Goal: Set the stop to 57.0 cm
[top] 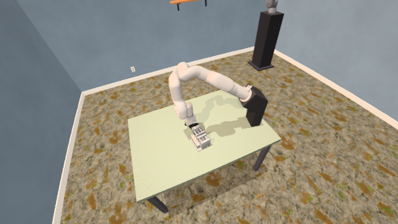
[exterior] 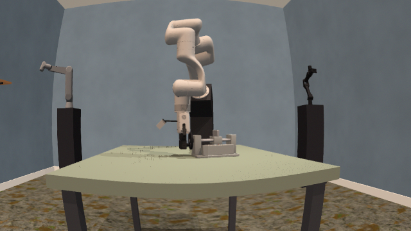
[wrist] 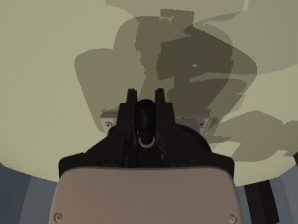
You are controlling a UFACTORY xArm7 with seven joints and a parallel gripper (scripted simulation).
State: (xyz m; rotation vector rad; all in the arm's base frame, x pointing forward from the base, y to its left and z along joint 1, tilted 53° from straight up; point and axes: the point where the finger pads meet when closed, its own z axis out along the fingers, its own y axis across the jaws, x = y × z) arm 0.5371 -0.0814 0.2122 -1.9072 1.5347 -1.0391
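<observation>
My gripper is now 2 cm to the right of the black handwheel and 1 cm past it. From my hand the other things lie so: grey stop block (16 cm to the left, 3 cm behind, 3 cm above).
</observation>
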